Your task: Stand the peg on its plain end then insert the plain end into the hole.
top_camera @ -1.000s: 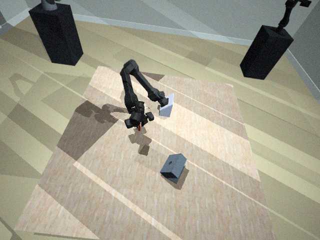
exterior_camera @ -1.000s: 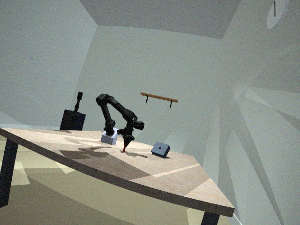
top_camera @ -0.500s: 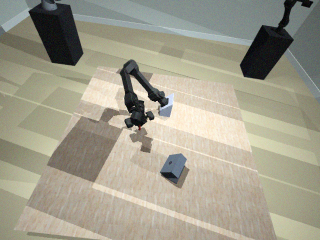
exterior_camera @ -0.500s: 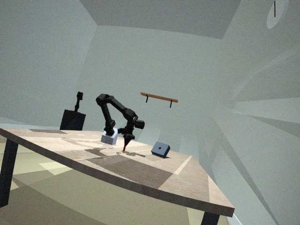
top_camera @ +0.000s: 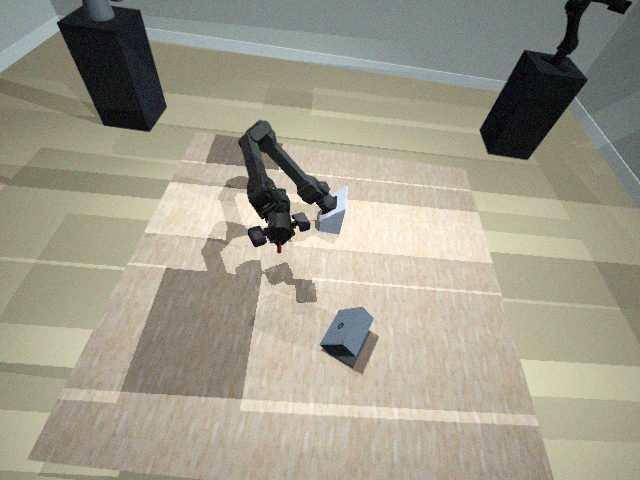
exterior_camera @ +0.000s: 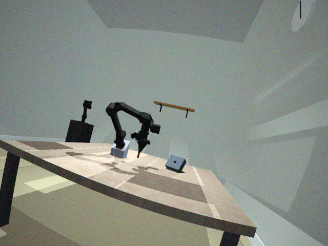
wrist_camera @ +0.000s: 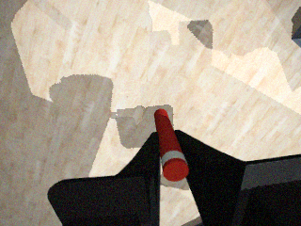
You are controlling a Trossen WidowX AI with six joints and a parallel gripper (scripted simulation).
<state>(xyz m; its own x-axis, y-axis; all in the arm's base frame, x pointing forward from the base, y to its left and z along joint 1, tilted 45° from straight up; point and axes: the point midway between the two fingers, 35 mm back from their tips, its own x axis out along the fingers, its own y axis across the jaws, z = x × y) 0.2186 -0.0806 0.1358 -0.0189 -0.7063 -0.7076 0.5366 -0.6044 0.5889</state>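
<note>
The grey sloped panel lies 250 mm ahead of my gripper tip, 240 mm to the left of it and 40 mm below it. Also, from my gripper tip: red peg: 20 mm above.
</note>
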